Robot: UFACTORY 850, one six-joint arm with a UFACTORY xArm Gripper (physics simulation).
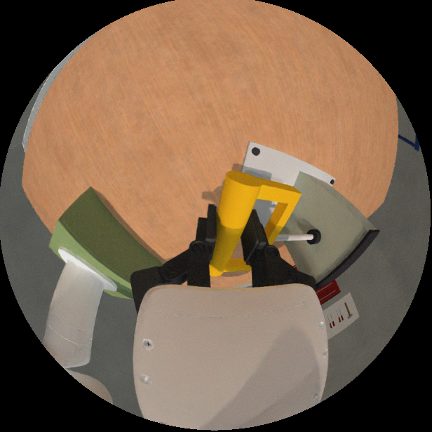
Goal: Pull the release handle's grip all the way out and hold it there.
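The release handle's yellow grip (234, 212) is a thick bar with a rectangular yellow frame on its right side. It stands between the black fingers of my gripper (229, 235), which is shut on it, one finger on each side. A pale rod (296, 238) runs from the yellow frame to a round black opening in the grey-green housing (327, 212) at the right. A stretch of rod shows between frame and housing. The housing stands on a light metal base plate (280, 162). The finger pads are partly hidden behind the bar.
A green block (107, 235) with a white arm-like part (75, 305) against it is at the left. A red label (329, 292) and a white card with small drawings (342, 315) lie at the lower right. The wooden table top (200, 85) extends beyond the handle.
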